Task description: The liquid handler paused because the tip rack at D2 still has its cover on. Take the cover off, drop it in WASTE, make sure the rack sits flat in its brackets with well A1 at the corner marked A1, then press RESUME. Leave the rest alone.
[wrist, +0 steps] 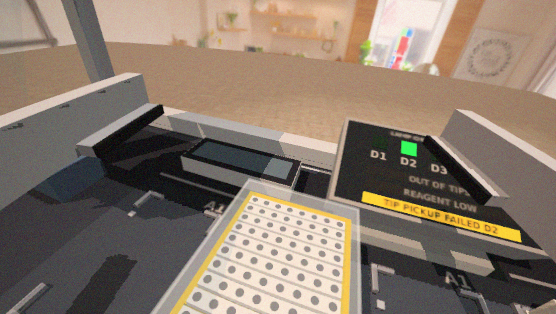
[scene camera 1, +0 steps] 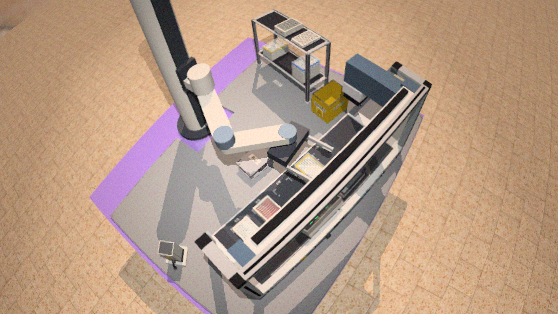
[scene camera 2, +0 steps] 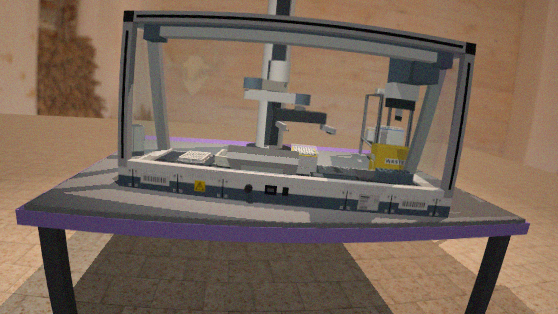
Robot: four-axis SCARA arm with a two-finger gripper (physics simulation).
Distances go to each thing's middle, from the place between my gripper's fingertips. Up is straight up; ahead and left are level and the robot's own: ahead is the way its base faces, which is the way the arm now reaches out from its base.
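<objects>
With the yellow WASTE bin [scene camera 1: 328,102] as my reference, I find my hand 19 cm past it and 41 cm to the right of it, and my hand is also 13 cm above the bin.
</objects>
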